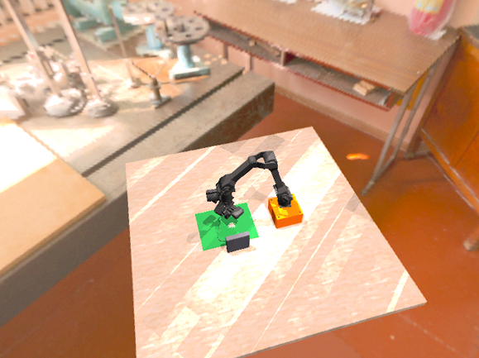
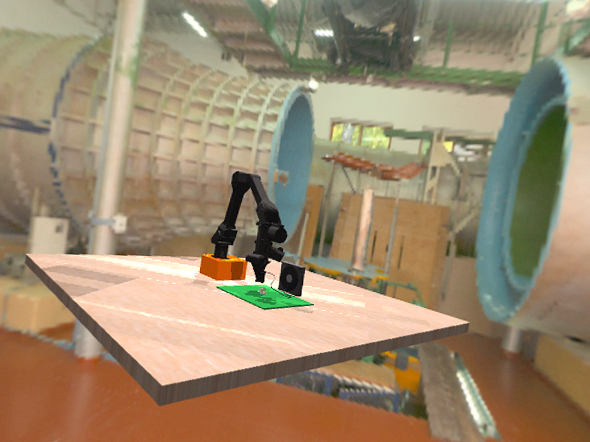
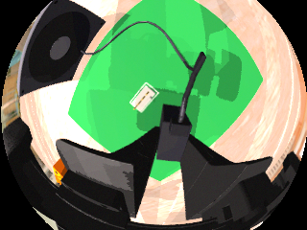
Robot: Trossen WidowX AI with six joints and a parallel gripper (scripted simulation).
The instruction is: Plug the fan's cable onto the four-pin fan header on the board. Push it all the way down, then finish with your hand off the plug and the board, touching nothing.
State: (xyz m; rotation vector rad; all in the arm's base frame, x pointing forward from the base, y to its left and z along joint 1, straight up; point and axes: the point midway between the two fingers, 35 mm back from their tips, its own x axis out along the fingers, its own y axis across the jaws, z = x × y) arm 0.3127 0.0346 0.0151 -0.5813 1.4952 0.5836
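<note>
Now: gripper tip 1 cm past the fan header, 3 cm to the right of it and 6 cm above it. Also, from my gripper tip: black plug: 1 cm above; green board: 2 cm ahead, 3 cm to the left, 8 cm below; fan: 4 cm behind, 17 cm to the left.
</note>
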